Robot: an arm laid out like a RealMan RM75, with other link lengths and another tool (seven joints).
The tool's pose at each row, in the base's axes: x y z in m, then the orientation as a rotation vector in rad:
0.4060 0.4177 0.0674 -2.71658 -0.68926 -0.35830
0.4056 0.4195 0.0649 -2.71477 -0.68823 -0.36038
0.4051 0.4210 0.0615 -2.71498 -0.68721 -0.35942
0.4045 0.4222 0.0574 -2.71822 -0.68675 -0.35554
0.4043 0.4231 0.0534 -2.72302 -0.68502 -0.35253
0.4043 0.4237 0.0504 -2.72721 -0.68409 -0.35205
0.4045 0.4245 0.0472 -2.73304 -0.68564 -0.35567
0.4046 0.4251 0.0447 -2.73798 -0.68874 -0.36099
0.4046 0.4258 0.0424 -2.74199 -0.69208 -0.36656
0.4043 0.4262 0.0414 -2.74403 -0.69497 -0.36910
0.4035 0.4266 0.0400 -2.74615 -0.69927 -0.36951
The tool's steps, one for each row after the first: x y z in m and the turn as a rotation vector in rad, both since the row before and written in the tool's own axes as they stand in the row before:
-0.0004 -0.0011 0.0029 0.00124 0.00203 0.00034
-0.0009 -0.0007 0.0036 0.00019 -0.00051 0.00084
-0.0013 -0.0003 0.0041 -0.00190 -0.00335 0.00099
-0.0010 0.0001 0.0040 -0.00344 -0.00305 0.00185
-0.0007 0.0002 0.0030 -0.00367 -0.00139 0.00095
-0.0005 0.0002 0.0033 -0.00662 0.00035 -0.00116
-0.0004 0.0001 0.0025 -0.00645 0.00143 -0.00248
-0.0004 -0.0001 0.0024 -0.00569 0.00182 -0.00272
-0.0004 -0.0003 0.0010 -0.00296 0.00055 -0.00217
-0.0009 -0.0004 0.0013 -0.00262 -0.00103 -0.00289

